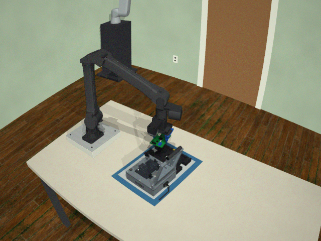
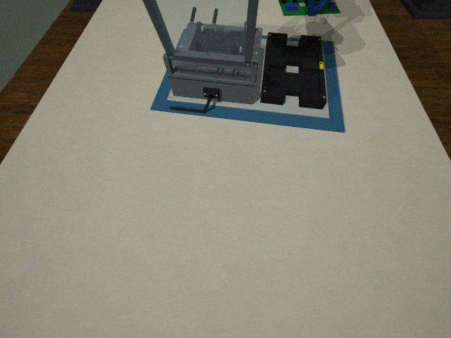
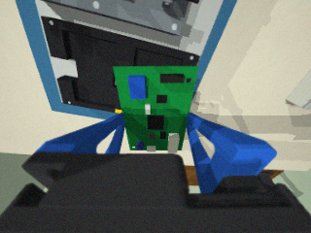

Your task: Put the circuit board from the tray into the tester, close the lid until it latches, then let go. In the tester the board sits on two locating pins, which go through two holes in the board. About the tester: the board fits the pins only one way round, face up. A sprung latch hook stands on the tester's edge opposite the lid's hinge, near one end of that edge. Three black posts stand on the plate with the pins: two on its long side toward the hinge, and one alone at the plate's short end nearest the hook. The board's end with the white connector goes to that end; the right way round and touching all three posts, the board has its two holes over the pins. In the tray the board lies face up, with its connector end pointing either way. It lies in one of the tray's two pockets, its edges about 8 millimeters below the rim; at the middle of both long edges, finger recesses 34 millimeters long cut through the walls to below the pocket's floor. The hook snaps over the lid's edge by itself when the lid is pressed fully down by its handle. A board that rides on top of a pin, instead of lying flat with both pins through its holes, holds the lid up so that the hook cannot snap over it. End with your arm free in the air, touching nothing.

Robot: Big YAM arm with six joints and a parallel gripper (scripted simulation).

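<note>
My gripper is now right at the green circuit board. Round my hand: tester lid: 16 cm ahead, 19 cm to the right, 6 cm above.
</note>
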